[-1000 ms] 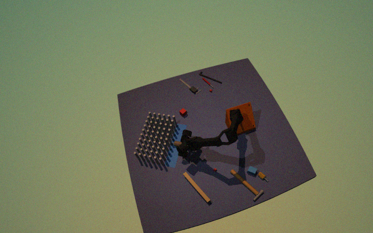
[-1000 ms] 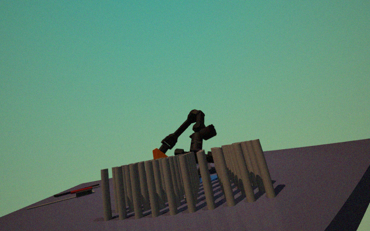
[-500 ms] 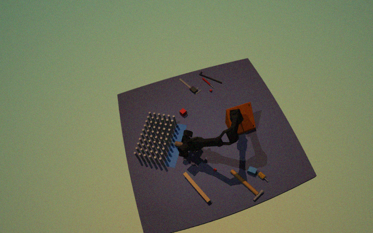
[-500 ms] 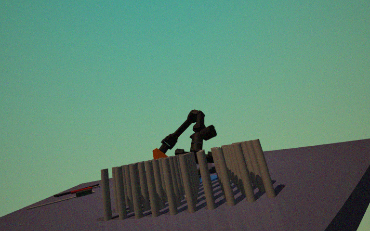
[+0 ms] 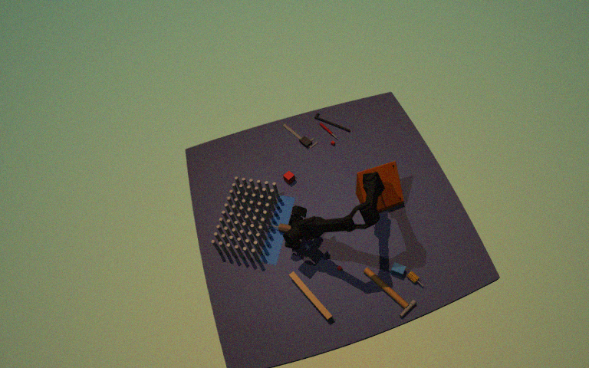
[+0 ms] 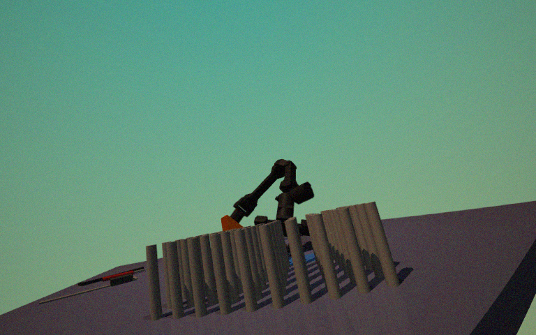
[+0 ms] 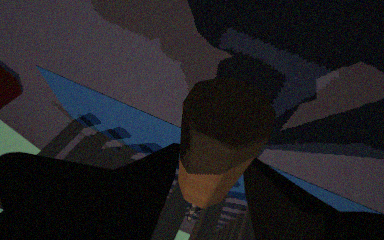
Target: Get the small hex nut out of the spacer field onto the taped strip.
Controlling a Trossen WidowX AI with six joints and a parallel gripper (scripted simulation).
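Now: the blue taped strip 5 cm ahead of my gripper tip, 2 cm to the right of it and 2 cm below it. Also, from my gripper tip: blue cube: 43 cm behind, 32 cm to the left; then hook tool: 10 cm ahead, 4 cm to the right, 1 cm below; then red cube: 28 cm to the right, 5 cm behind.
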